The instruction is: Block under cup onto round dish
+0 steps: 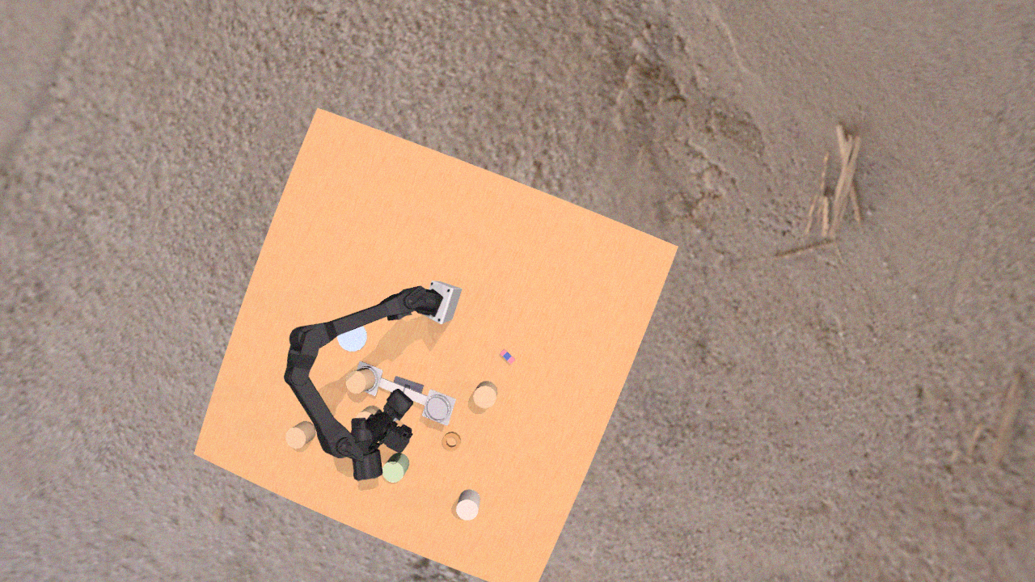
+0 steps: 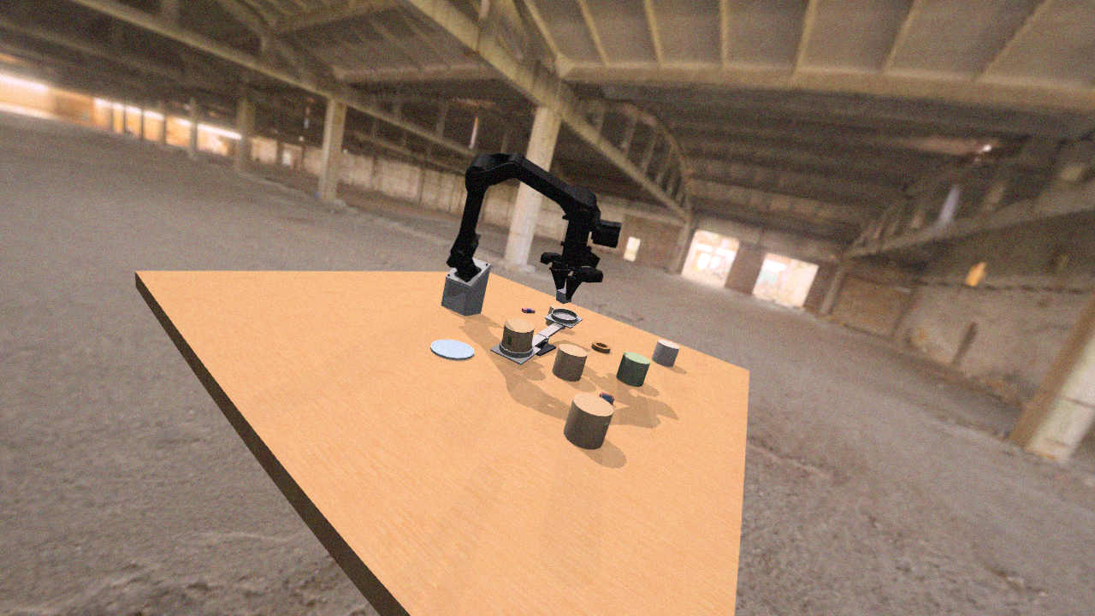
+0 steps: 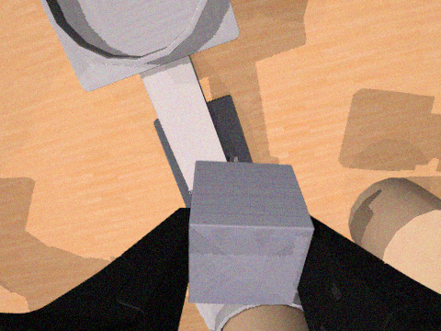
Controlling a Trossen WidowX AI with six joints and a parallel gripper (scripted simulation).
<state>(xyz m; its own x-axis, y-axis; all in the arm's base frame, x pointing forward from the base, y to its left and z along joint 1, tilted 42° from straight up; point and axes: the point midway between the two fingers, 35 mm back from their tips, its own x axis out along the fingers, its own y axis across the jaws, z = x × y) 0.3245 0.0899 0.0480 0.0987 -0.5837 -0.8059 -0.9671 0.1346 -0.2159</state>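
Now: gripper tip 27 cm to the left of the pale blue round dish, 15 cm above it and 10 cm past it. Also, from my gripper tip: balance 11 cm below, 3 cm to the right, 2 cm behind; then red toy car 25 cm ahead, 15 cm to the right, 14 cm below; then brown ring 18 cm to the left, 15 cm below, 7 cm ahead.
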